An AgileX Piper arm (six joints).
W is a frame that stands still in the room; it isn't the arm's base.
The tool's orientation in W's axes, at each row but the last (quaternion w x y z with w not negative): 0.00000 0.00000 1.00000 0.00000; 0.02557 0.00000 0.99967 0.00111; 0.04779 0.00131 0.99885 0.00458; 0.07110 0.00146 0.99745 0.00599
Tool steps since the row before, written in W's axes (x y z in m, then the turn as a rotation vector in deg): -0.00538 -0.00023 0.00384 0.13 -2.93 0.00; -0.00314 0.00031 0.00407 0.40 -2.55 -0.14; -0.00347 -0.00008 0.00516 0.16 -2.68 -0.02; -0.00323 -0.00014 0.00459 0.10 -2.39 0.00
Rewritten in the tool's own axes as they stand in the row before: 0.00538 -0.00023 -0.00384 -0.13 -2.93 0.00; 0.00293 0.00032 -0.00422 -0.39 -2.55 0.15; 0.00296 -0.00004 -0.00547 -0.17 -2.68 0.01; 0.00255 -0.00009 -0.00500 -0.11 -2.39 -0.01
